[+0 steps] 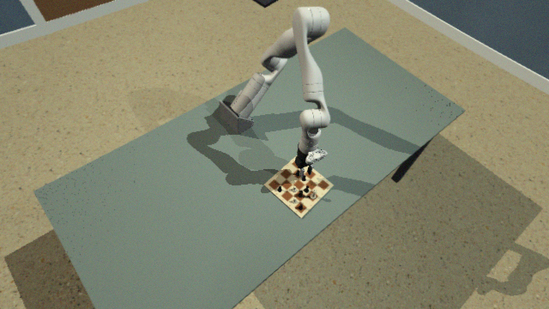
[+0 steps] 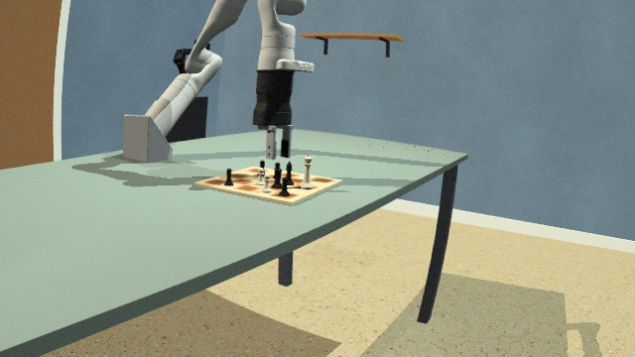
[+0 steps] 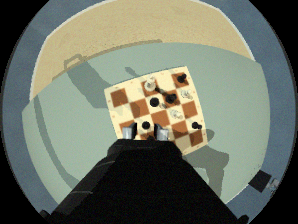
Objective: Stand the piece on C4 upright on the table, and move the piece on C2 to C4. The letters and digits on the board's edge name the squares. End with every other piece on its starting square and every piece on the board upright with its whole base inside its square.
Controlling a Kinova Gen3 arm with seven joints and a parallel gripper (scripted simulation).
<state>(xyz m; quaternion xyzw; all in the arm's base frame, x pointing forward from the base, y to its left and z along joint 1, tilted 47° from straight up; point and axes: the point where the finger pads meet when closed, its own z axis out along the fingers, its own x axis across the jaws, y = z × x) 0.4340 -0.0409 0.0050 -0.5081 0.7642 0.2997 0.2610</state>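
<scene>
My gripper is now 40 mm to the left of the small chessboard and 60 mm above it. The rest, counted from my hand: tall white piece: 80 mm ahead, 40 mm to the right, 30 mm below.
</scene>
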